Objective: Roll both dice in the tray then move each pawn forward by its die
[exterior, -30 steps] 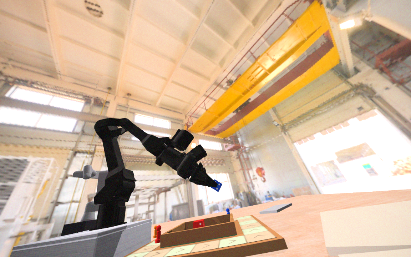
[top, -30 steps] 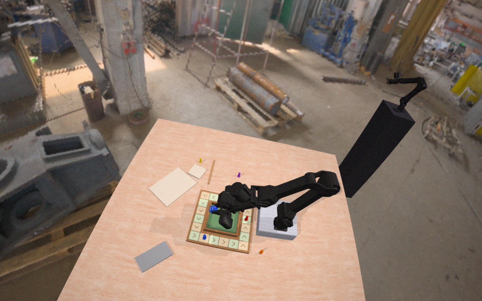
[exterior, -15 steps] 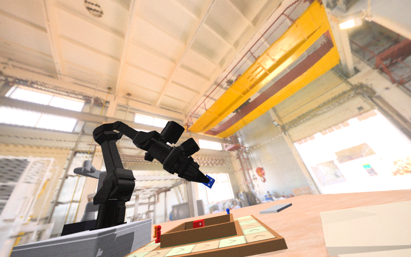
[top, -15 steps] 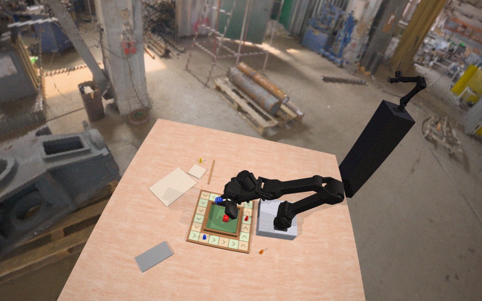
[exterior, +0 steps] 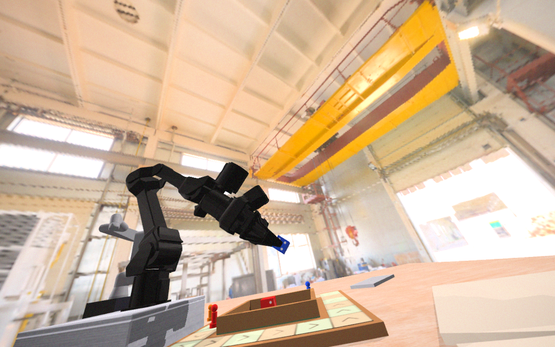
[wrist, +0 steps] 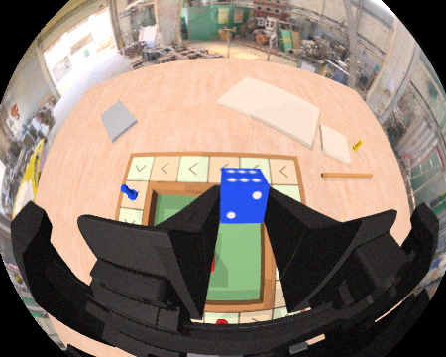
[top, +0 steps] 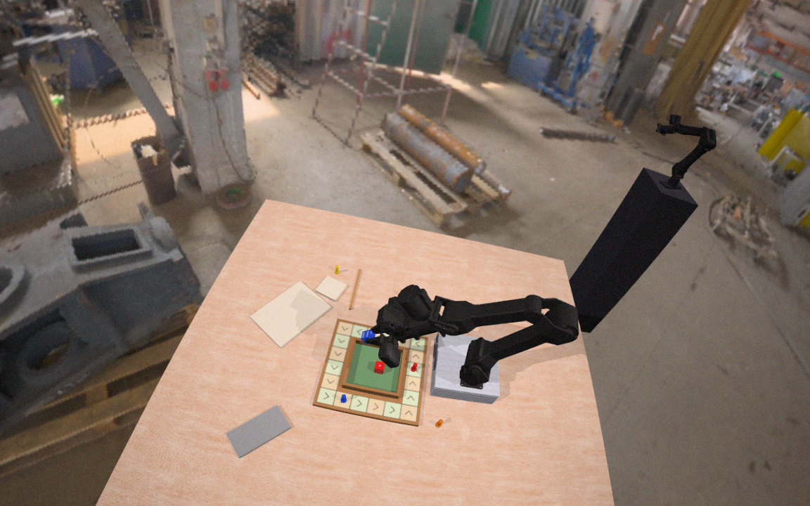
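The red pawn lies 15 cm behind my gripper tip, 1 cm to the left of it and 9 cm below it. From my gripper tip the other things lie so: blue pawn: 3 cm ahead, 15 cm to the left, 9 cm below; then thin stick: 8 cm ahead, 25 cm to the right, 12 cm below; then green tray: 4 cm behind, 3 cm to the left, 12 cm below.
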